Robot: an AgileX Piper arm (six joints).
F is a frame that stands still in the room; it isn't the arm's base.
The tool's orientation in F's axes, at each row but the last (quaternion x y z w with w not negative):
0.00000, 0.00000, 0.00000, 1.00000
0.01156, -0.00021, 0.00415, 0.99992
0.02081, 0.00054, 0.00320, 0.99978
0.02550, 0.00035, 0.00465, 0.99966
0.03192, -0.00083, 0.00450, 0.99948
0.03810, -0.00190, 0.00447, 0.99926
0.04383, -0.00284, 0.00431, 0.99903
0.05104, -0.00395, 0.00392, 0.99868
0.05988, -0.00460, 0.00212, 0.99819
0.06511, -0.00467, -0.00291, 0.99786
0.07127, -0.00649, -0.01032, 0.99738
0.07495, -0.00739, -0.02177, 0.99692
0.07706, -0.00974, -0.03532, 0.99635
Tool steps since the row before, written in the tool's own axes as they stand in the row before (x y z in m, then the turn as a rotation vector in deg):
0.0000, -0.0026, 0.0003, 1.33, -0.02, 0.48
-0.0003, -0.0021, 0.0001, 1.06, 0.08, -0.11
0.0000, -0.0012, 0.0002, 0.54, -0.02, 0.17
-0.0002, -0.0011, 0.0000, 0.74, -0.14, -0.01
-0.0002, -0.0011, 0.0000, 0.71, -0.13, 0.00
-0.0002, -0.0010, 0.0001, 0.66, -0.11, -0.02
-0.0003, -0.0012, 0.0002, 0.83, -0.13, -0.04
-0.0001, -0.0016, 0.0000, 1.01, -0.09, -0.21
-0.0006, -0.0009, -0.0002, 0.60, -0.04, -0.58
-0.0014, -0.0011, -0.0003, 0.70, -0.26, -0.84
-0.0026, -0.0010, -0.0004, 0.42, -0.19, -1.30
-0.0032, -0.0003, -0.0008, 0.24, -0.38, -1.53
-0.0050, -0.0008, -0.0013, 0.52, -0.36, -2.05
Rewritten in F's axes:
0.0000, -0.0026, 0.0003, 1.33, -0.02, 0.48
-0.0003, -0.0021, 0.0001, 1.06, 0.09, -0.11
0.0000, -0.0012, 0.0001, 0.54, -0.02, 0.17
-0.0002, -0.0011, -0.0001, 0.74, -0.13, -0.02
-0.0002, -0.0011, -0.0001, 0.71, -0.12, -0.01
-0.0002, -0.0010, 0.0000, 0.66, -0.10, -0.03
-0.0003, -0.0012, 0.0001, 0.83, -0.12, -0.05
-0.0001, -0.0016, -0.0002, 1.01, -0.06, -0.21
-0.0006, -0.0009, -0.0003, 0.61, 0.03, -0.57
-0.0014, -0.0010, -0.0005, 0.71, -0.15, -0.86
-0.0026, -0.0009, -0.0006, 0.43, -0.01, -1.31
-0.0032, 0.0000, -0.0009, 0.25, -0.16, -1.57
-0.0050, -0.0002, -0.0015, 0.54, -0.08, -2.07

